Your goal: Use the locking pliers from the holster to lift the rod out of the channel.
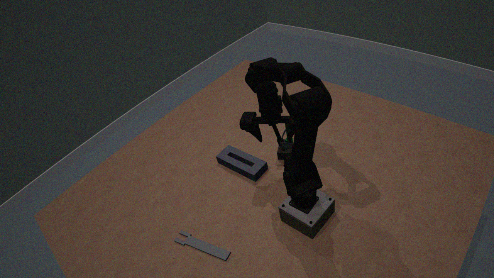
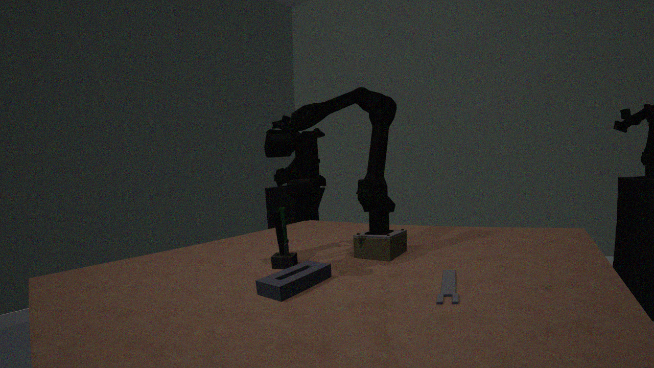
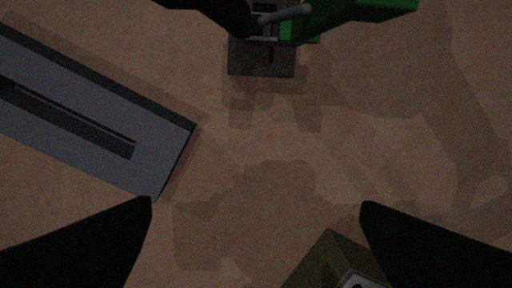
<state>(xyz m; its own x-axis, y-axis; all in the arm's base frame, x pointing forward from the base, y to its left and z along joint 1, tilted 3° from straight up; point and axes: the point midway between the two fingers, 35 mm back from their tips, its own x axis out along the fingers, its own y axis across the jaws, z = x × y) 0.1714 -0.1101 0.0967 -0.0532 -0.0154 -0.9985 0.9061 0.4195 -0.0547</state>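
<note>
My gripper tip is 120 mm above the dark holster, 80 mm to the left of it and 30 mm short of it. Round my gripper tip: flat grey forked plate: 370 mm to the left, 130 mm below, 60 mm ahead; then grey channel block: 130 mm ahead, 120 mm below, 50 mm to the left; then dark rod: 140 mm ahead, 120 mm below, 50 mm to the left.
</note>
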